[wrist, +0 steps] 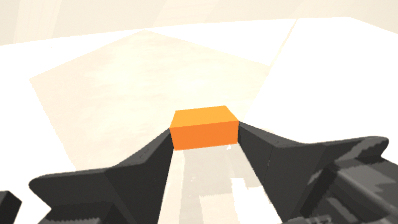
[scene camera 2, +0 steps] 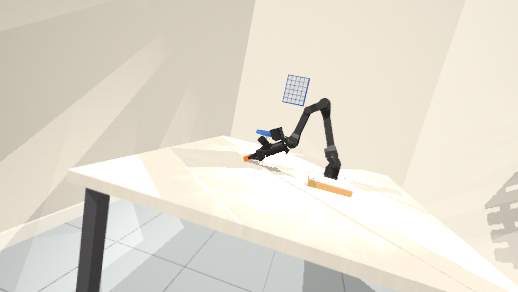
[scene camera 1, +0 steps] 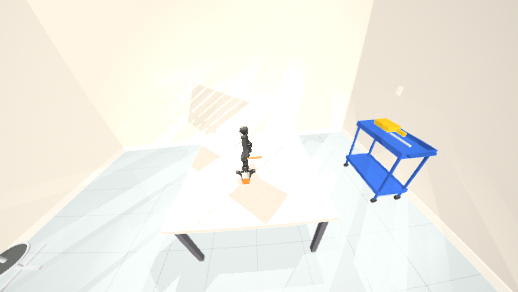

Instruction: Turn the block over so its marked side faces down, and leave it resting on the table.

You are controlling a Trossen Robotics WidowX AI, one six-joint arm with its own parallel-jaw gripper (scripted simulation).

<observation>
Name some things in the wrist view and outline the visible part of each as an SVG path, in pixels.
My gripper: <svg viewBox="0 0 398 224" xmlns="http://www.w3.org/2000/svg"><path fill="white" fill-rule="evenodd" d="M0 191L0 224L14 224L23 201L10 190ZM170 127L147 143L142 149L134 152L114 166L80 171L53 172L30 180L28 183L30 191L51 208L37 224L158 224L174 151ZM239 121L237 141L262 184L263 190L270 199L274 210L281 219L282 223L279 224L398 224L398 164L381 156L388 148L390 142L388 137L364 135L349 139L304 143L284 138Z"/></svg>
An orange block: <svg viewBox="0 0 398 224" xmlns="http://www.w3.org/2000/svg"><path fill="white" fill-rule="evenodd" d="M239 120L226 106L177 110L169 128L174 151L237 144Z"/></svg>
</observation>
